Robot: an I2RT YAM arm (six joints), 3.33 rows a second.
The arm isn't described. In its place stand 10 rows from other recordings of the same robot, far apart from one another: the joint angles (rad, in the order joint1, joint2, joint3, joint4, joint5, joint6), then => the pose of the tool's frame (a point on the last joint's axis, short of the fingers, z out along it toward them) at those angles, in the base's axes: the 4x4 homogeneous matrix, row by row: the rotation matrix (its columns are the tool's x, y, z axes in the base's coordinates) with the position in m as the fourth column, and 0 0 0 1 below.
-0.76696 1.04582 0.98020 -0.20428 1.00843 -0.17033 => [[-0.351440 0.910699 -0.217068 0.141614], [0.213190 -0.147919 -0.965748 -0.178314], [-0.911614 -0.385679 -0.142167 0.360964], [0 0 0 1]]
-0.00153 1.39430 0.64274 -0.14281 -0.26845 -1.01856 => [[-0.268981 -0.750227 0.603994 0.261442], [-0.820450 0.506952 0.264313 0.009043], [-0.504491 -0.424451 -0.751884 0.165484], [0 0 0 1]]
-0.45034 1.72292 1.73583 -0.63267 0.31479 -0.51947 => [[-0.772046 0.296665 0.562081 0.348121], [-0.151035 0.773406 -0.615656 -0.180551], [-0.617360 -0.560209 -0.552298 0.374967], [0 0 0 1]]
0.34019 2.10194 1.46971 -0.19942 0.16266 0.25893 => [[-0.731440 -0.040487 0.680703 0.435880], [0.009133 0.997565 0.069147 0.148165], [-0.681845 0.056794 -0.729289 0.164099], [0 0 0 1]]
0.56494 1.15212 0.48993 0.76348 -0.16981 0.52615 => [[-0.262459 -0.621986 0.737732 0.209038], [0.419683 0.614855 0.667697 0.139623], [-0.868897 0.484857 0.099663 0.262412], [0 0 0 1]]
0.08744 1.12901 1.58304 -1.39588 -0.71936 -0.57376 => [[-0.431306 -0.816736 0.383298 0.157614], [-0.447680 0.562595 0.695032 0.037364], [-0.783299 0.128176 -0.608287 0.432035], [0 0 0 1]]
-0.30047 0.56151 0.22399 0.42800 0.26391 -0.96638 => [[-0.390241 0.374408 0.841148 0.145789], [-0.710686 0.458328 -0.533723 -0.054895], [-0.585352 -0.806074 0.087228 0.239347], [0 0 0 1]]
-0.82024 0.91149 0.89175 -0.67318 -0.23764 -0.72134 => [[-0.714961 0.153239 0.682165 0.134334], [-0.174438 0.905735 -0.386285 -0.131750], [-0.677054 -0.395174 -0.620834 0.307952], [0 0 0 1]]
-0.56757 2.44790 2.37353 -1.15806 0.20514 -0.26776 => [[-0.921388 0.352103 0.164523 0.424369], [0.280238 0.895222 -0.346473 -0.279154], [-0.269279 -0.273130 -0.923520 0.221247], [0 0 0 1]]
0.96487 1.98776 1.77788 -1.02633 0.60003 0.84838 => [[-0.785398 0.024842 0.618493 0.251730], [-0.046380 0.994024 -0.098822 0.328018], [-0.617251 -0.106301 -0.779552 0.264874], [0 0 0 1]]
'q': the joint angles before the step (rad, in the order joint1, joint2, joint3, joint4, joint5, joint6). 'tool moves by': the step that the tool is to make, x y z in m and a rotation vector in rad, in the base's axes. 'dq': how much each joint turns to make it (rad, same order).
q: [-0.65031, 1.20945, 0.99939, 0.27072, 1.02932, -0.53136]
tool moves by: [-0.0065, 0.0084, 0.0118, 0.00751, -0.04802, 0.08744]
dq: [0.00445, -0.04760, 0.02703, -0.10003, -0.08126, 0.07077]
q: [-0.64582, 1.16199, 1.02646, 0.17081, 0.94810, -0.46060]
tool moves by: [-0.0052, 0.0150, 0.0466, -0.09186, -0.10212, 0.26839]
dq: [0.01053, -0.04832, 0.10990, -0.03416, -0.25769, 0.01824]
